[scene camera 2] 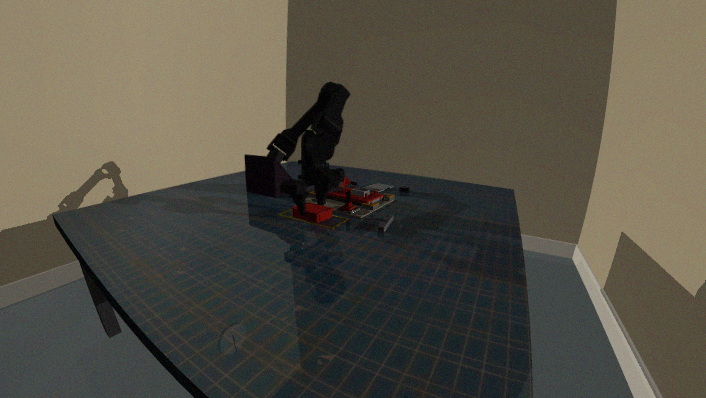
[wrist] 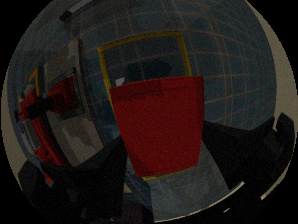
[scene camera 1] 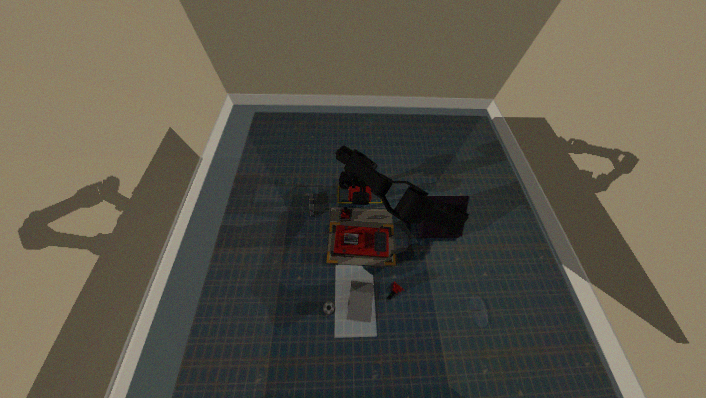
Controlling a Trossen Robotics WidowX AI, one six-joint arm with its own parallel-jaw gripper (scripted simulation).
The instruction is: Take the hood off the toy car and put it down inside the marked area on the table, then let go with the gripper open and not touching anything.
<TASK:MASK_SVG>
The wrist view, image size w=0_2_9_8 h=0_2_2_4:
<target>my gripper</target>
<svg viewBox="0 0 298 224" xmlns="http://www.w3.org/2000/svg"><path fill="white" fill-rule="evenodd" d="M121 135L77 167L63 167L40 161L43 171L53 180L52 188L45 184L45 176L39 167L25 160L17 173L21 189L33 208L49 224L134 224L110 220L110 216L122 217L122 190L125 184L128 152ZM293 119L281 113L275 125L277 131L273 129L274 116L253 131L204 120L202 141L216 161L229 190L241 181L245 184L225 200L201 212L176 220L140 224L250 224L269 204L282 181L275 185L263 200L262 194L265 194L278 177L281 177L293 157Z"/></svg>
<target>hood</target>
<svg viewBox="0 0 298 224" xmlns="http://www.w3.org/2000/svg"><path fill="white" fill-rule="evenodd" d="M204 76L162 77L162 79L133 81L133 83L121 85L121 87L109 88L118 128L120 128L126 152L128 152L130 163L132 163L133 171L137 177L164 175L164 173L182 171L182 169L197 165L198 155L200 155L202 133L204 133Z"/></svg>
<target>toy car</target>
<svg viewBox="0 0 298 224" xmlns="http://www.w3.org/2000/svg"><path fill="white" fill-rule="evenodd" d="M41 113L41 115L35 117L35 120L32 120L33 127L35 127L41 143L41 147L35 151L35 156L39 155L43 163L45 161L45 163L72 167L64 152L61 151L55 135L53 135L47 112ZM36 88L33 88L29 95L25 96L23 103L20 104L21 112L19 116L23 117L23 121L28 120L28 105L35 103L35 101L37 103L37 101L43 100L43 95L37 96Z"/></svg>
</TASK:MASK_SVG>
